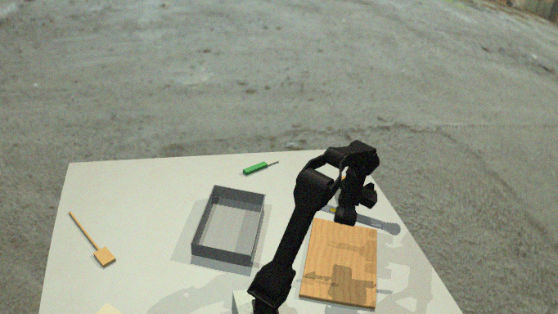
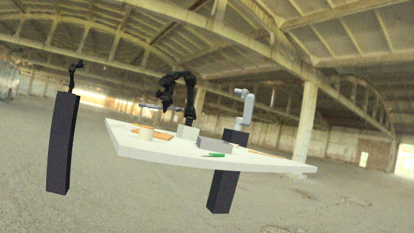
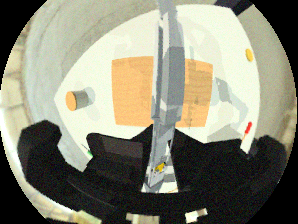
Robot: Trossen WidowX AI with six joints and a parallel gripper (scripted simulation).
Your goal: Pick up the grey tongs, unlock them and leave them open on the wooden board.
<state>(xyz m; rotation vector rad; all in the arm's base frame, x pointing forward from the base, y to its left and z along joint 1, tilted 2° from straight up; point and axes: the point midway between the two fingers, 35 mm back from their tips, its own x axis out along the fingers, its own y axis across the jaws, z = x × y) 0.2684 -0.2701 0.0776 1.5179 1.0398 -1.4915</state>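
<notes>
Right now my gripper tip is 15 cm above the wooden board, 4 cm past it and 3 cm to the left of it. The rest, counted from my gripper tip: tan-lidded jar: 31 cm ahead, 14 cm to the right, 12 cm below; green-handled tool: 50 cm ahead, 16 cm to the left, 15 cm below; grey roasting tin: 32 cm to the left, 13 cm below, 13 cm ahead.
</notes>
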